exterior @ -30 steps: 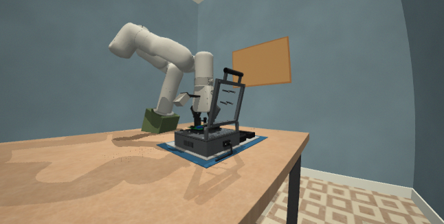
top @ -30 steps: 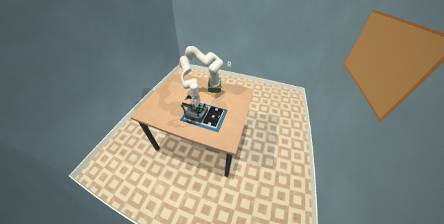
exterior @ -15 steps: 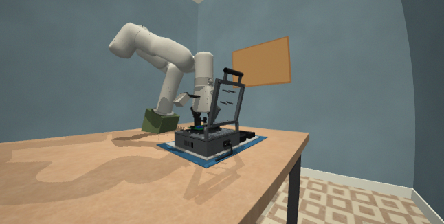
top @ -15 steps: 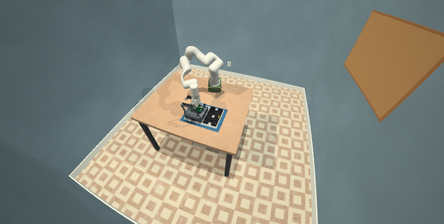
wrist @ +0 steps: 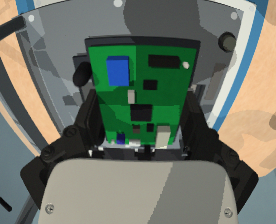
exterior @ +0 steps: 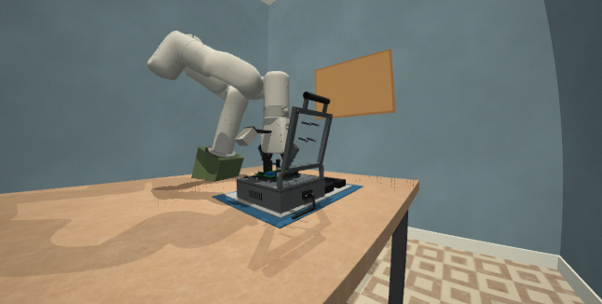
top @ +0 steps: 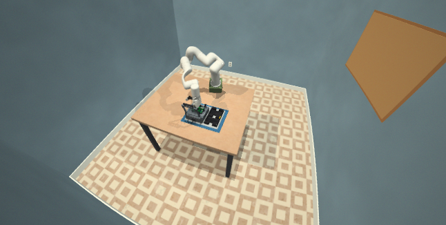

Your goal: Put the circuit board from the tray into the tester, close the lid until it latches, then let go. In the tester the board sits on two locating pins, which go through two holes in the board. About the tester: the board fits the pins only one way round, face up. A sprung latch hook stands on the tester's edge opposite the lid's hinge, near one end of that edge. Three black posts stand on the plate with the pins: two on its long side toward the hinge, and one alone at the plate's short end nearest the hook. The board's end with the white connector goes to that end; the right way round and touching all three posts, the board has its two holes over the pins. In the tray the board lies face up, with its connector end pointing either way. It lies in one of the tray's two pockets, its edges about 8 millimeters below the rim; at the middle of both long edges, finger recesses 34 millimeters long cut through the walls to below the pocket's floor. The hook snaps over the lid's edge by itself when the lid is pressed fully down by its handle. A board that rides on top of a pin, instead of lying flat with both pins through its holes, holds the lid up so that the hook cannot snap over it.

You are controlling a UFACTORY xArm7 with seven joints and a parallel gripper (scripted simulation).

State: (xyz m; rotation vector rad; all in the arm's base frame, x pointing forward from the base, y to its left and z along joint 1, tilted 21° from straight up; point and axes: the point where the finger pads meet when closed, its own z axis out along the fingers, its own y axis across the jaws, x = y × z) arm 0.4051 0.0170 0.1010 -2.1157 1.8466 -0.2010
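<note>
The green circuit board is right at my hand. The rest, counted from my hand: clear lid (12 cm ahead, 10 cm above, 2 cm to the left); grey tester (4 cm to the left, 4 cm above, 2 cm ahead).
</note>
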